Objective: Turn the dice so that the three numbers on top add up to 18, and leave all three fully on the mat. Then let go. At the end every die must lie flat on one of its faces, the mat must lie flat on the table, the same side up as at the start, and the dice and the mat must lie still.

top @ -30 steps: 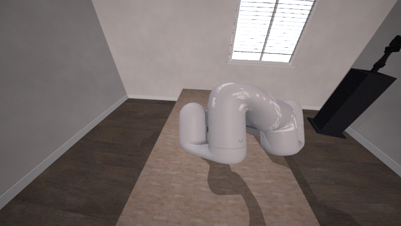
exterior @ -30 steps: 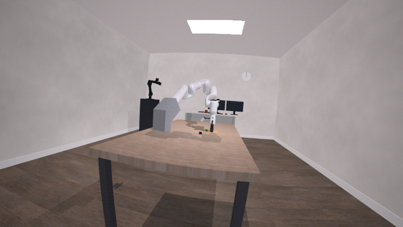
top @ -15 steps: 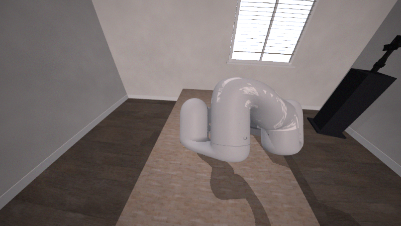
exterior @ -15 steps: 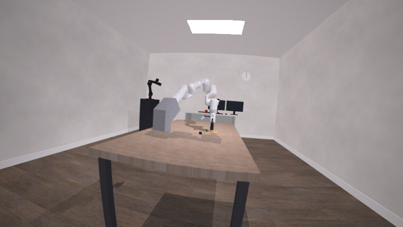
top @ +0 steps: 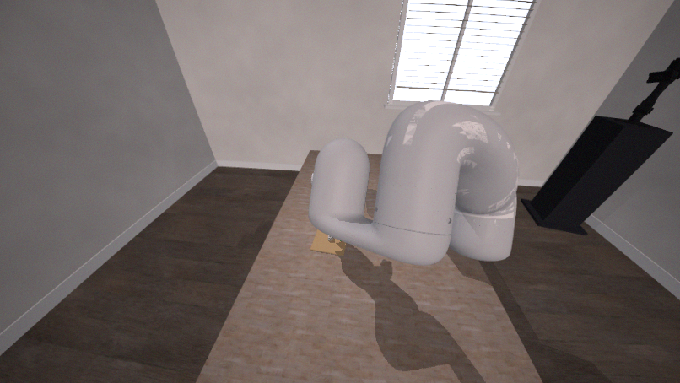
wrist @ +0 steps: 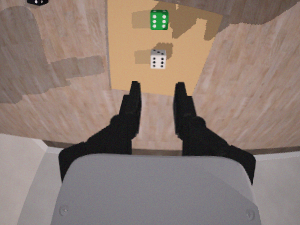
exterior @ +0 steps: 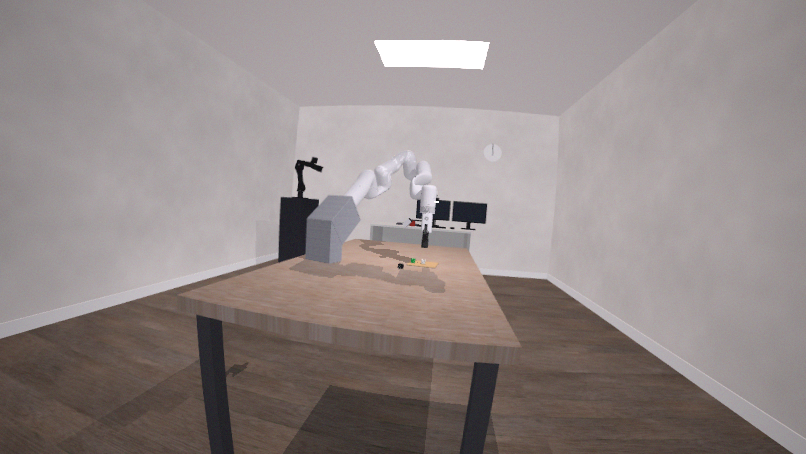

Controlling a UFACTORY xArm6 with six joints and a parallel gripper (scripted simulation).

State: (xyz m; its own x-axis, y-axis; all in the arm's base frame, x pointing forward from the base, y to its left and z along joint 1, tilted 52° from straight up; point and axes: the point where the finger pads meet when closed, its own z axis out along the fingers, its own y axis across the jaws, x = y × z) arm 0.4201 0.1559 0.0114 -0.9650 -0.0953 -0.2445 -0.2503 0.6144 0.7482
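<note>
My gripper is now 6 cm past the black die, 17 cm to the left of it and 10 cm above it. From my hand the other things lie so: mat: 10 cm below; then white die: 9 cm below; then green die: 5 cm behind, 1 cm to the right, 9 cm below.
</note>
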